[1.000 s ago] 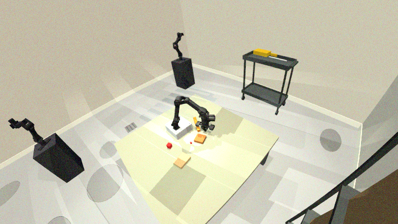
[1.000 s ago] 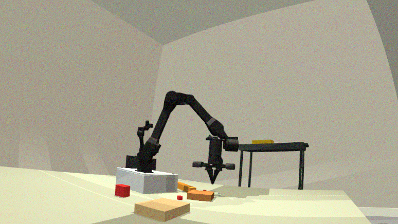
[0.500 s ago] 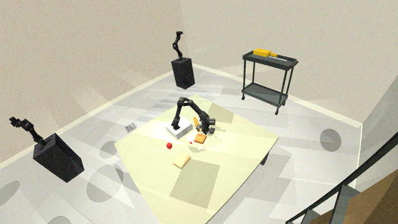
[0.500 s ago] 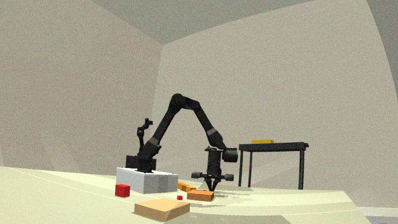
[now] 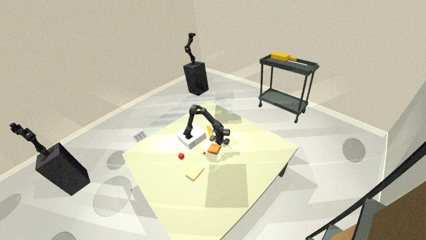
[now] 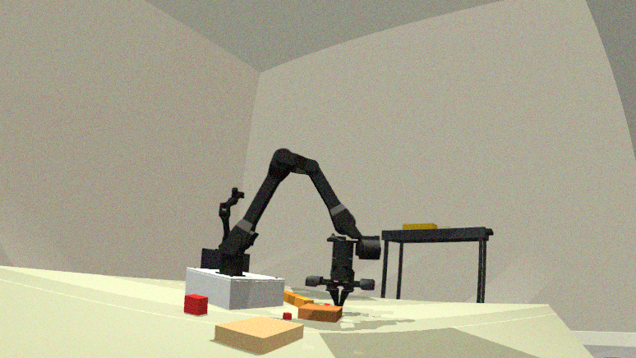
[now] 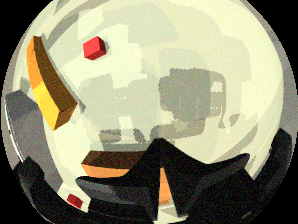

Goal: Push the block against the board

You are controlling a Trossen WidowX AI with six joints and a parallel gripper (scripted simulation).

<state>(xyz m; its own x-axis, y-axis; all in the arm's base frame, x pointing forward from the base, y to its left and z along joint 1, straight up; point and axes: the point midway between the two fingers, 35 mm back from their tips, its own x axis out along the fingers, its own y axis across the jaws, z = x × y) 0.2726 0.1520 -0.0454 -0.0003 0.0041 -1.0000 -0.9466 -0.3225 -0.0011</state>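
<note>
Right now the square orange block is 20 mm behind my gripper tip, 70 mm to the right of it and 10 mm above it. Round my gripper tip: orange piece (190 mm behind, 70 mm to the left, 10 mm above); tan block (30 mm ahead, 360 mm to the right, 10 mm above).
</note>
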